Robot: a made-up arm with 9 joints. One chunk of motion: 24 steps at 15 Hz.
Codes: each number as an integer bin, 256 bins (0 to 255) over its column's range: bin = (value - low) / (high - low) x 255, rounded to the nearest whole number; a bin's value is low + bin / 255 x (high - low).
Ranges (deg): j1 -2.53..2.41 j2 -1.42..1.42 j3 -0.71..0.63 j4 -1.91..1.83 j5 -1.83..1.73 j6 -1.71..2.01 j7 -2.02..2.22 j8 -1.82..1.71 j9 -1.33..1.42
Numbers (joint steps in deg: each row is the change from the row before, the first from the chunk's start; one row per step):
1: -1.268 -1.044 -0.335 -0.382 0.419 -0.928 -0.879 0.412 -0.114
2: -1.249 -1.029 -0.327 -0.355 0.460 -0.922 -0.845 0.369 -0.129
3: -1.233 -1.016 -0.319 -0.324 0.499 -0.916 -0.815 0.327 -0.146
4: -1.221 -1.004 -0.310 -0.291 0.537 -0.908 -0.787 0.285 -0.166
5: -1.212 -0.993 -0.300 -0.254 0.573 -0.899 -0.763 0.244 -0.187
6: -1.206 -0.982 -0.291 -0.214 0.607 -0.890 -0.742 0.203 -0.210
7: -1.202 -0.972 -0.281 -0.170 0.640 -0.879 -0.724 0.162 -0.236
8: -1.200 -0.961 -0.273 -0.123 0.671 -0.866 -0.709 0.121 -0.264
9: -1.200 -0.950 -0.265 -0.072 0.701 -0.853 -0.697 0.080 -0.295
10: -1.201 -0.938 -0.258 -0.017 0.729 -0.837 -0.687 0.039 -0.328
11: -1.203 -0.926 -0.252 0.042 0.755 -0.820 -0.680 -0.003 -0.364
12: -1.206 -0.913 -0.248 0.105 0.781 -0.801 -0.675 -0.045 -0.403
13: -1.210 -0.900 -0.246 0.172 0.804 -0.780 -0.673 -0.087 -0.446
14: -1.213 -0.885 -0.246 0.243 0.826 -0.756 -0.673 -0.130 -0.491
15: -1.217 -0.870 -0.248 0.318 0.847 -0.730 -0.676 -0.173 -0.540
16: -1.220 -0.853 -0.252 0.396 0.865 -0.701 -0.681 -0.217 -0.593
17: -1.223 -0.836 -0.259 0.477 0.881 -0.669 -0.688 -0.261 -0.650
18: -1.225 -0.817 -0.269 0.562 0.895 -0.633 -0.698 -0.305 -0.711
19: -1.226 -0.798 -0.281 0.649 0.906 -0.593 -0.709 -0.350 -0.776
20: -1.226 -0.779 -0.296 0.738 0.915 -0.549 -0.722 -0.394 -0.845
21: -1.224 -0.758 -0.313 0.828 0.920 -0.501 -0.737 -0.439 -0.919
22: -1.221 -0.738 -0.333 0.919 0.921 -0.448 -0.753 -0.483 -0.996
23: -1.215 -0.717 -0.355 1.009 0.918 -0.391 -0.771 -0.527 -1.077
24: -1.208 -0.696 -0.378 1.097 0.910 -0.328 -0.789 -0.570 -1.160
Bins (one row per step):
1: 65 34 71 104 161 54 69 161 113
2: 66 35 73 106 164 54 71 158 111
3: 67 36 74 108 167 54 72 155 110
4: 68 37 76 110 170 55 74 152 108
5: 68 38 78 113 172 56 76 149 106
6: 68 39 80 116 175 56 77 146 104
7: 69 40 82 119 177 57 78 143 101
8: 69 41 83 122 179 58 79 140 99
9: 69 42 85 125 181 59 80 137 96
10: 69 43 86 129 183 60 80 134 93
11: 68 44 87 133 185 61 81 131 90
12: 68 46 88 137 187 62 81 128 86
13: 68 47 88 142 189 64 81 125 82
14: 68 48 88 147 190 65 81 122 78
15: 68 49 88 152 192 67 81 119 73
16: 68 51 87 157 193 69 81 116 68
17: 67 52 86 163 194 71 80 113 63
18: 67 54 84 169 195 74 80 109 57
19: 67 56 82 174 196 77 79 106 51
20: 67 58 79 181 197 80 78 103 45
21: 67 59 76 187 197 83 77 100 38
22: 68 61 72 193 197 87 76 97 31
23: 68 63 68 199 197 90 75 93 23
24: 68 65 63 205 196 95 74 90 16

